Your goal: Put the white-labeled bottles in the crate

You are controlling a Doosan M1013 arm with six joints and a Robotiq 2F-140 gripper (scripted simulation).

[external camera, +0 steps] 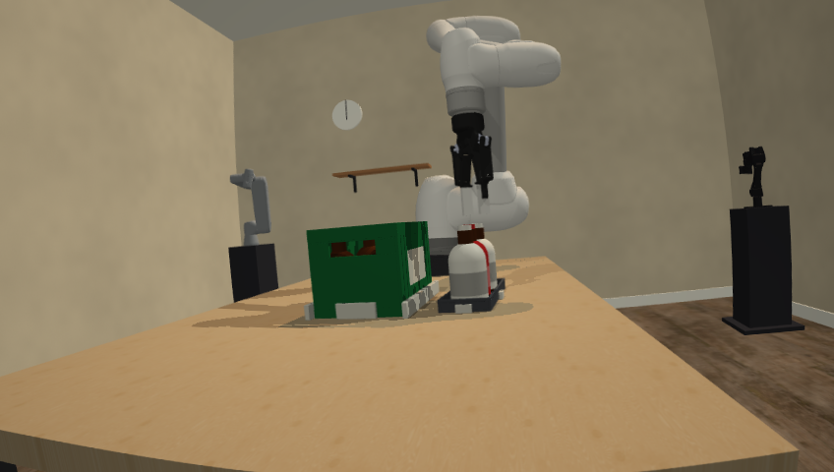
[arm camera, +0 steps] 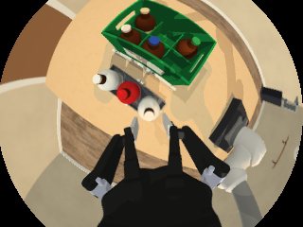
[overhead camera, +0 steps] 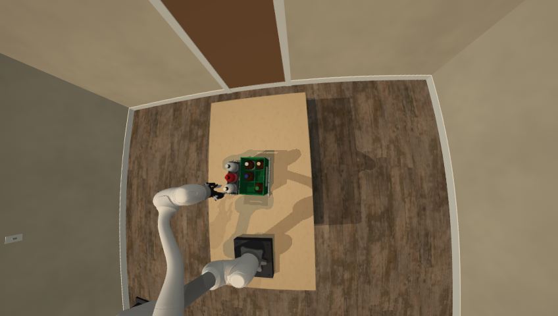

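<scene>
Right now my hand is 90 mm short of the red-labeled bottle and 130 mm above it. Also, from my hand: white-labeled bottle: 180 mm ahead, 130 mm below; dark tray: 90 mm ahead, 200 mm below; green crate: 120 mm ahead, 210 mm to the right, 130 mm below.
</scene>
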